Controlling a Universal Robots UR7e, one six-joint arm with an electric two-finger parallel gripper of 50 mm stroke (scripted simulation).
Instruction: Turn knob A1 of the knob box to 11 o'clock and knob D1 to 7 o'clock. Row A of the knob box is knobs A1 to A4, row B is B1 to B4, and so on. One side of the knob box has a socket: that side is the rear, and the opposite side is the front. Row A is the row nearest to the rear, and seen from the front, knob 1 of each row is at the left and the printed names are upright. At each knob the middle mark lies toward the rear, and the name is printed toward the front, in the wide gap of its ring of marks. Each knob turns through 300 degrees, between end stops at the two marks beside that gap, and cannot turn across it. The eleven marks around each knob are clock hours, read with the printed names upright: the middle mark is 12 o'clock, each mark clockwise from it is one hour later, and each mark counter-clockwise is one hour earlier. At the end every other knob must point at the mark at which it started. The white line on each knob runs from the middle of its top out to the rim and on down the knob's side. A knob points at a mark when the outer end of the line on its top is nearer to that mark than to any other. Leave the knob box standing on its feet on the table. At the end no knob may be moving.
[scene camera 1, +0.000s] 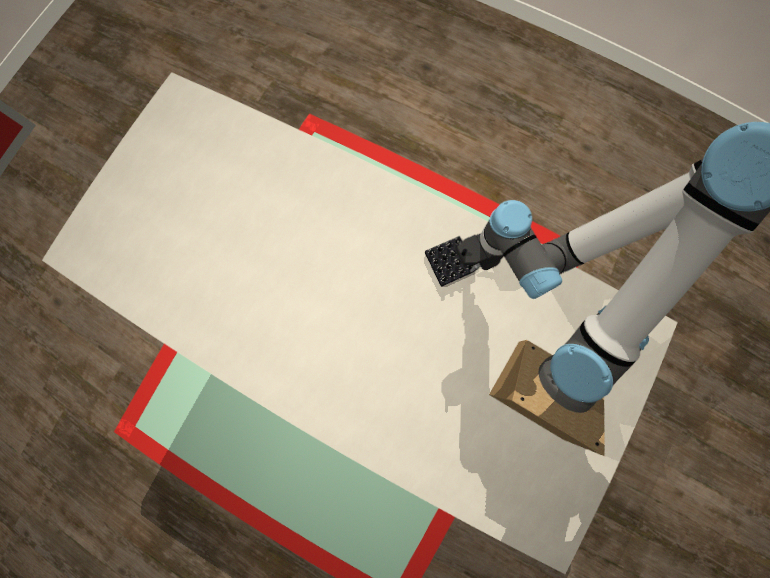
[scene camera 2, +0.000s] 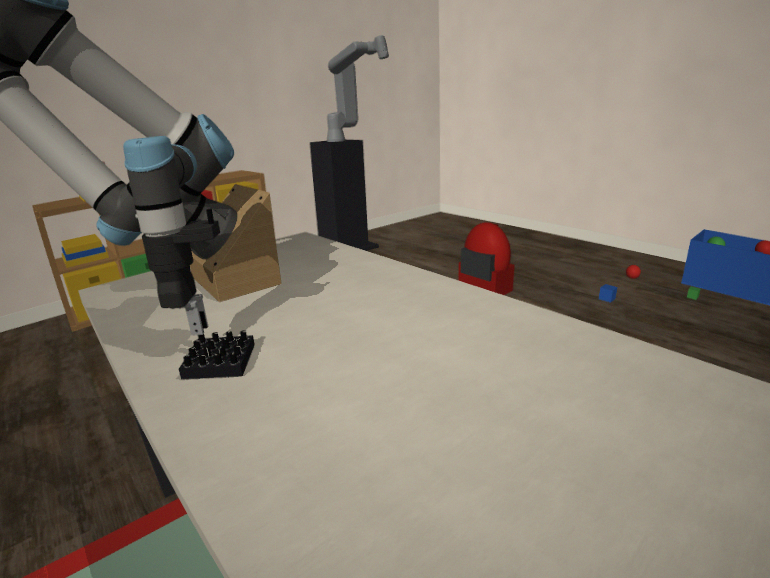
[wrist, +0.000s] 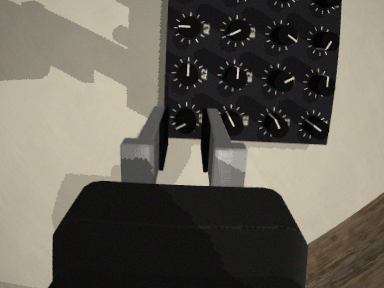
Labels:
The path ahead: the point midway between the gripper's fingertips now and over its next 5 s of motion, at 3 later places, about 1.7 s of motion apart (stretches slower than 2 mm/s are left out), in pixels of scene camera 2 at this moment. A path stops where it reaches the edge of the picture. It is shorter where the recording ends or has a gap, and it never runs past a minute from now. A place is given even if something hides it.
My gripper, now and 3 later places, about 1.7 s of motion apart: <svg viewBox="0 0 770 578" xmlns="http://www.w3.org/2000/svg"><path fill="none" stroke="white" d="M200 330L180 331L185 353L184 345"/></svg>

